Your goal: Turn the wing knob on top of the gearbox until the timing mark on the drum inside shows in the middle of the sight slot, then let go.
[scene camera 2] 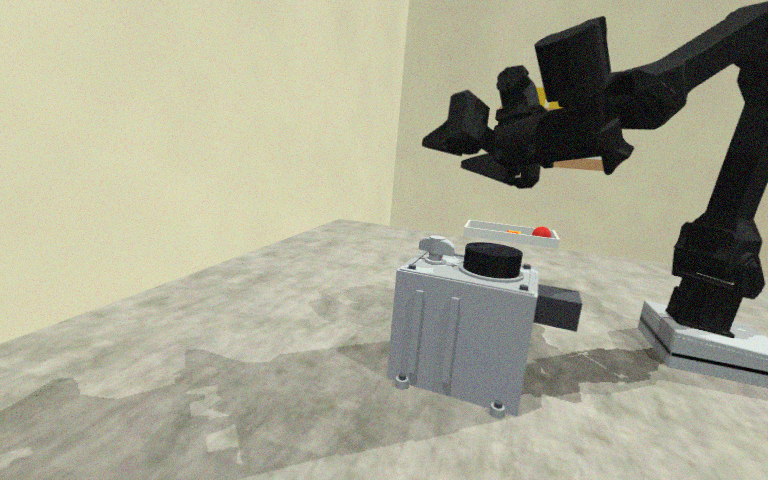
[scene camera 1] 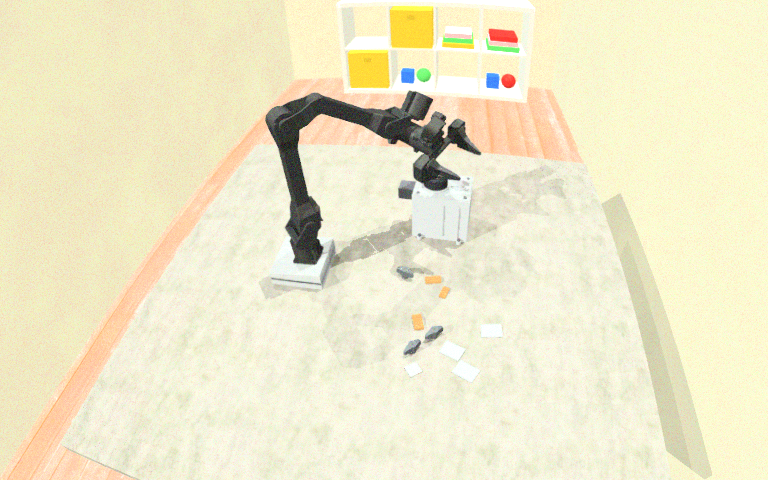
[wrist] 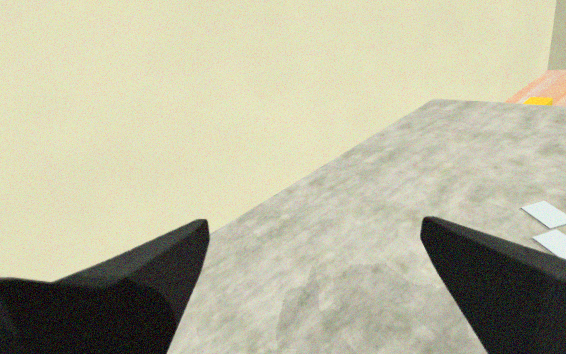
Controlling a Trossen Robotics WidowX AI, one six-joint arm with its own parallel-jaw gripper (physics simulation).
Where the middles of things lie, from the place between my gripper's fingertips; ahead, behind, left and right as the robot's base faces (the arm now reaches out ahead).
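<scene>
You'd find the grey wing knob (scene camera 2: 437,246) 13 cm below my hand, 10 cm to the left of it and 2 cm behind it.
</scene>
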